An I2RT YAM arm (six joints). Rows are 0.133 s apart.
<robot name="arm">
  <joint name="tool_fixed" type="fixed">
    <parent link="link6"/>
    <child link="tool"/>
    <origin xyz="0 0 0" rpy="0 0 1.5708"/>
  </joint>
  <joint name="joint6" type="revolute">
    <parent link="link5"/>
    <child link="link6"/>
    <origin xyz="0 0.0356 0.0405" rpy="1.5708 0 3.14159"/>
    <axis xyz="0 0 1"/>
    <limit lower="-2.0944" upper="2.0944"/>
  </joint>
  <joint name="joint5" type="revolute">
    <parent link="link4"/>
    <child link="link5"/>
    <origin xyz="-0.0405 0.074 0.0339" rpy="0 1.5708 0"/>
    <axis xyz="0 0 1"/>
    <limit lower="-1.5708" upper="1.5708"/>
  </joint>
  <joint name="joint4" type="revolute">
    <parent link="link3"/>
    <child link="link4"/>
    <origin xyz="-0.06 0.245 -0.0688" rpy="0 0 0"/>
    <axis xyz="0 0 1"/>
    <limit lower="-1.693" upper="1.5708"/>
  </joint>
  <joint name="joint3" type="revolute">
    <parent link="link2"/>
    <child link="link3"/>
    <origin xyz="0.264 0 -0.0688" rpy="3.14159 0 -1.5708"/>
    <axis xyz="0 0 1"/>
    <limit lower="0" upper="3.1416"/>
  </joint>
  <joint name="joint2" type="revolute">
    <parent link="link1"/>
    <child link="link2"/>
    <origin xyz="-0.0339 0.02 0.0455" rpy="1.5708 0 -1.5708"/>
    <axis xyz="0 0 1"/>
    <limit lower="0" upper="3.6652"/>
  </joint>
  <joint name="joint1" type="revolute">
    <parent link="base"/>
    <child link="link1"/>
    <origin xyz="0 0 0.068" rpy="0 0 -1.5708"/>
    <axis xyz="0 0 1"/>
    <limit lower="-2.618" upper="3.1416"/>
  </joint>
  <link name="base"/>
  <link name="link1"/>
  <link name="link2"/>
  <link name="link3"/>
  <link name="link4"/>
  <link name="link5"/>
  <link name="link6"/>
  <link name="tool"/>
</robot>
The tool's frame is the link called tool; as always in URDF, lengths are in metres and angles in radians.
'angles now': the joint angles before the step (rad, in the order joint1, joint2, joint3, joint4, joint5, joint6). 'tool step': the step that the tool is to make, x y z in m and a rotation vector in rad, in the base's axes. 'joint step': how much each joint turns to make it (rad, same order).
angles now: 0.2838, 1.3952, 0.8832, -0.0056, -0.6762, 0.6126
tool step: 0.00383, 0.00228, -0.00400, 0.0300, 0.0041, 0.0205
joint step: 0.0008, 0.0235, -0.0053, 0.0470, -0.0318, 0.0215
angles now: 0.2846, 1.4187, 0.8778, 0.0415, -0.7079, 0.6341
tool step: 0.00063, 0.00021, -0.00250, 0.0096, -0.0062, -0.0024
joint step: 0.0000, 0.0048, -0.0121, 0.0322, -0.0015, 0.0101
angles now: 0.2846, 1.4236, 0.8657, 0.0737, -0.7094, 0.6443
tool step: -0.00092, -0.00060, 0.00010, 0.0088, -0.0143, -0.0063
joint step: -0.0008, -0.0061, -0.0128, 0.0283, 0.0029, 0.0085
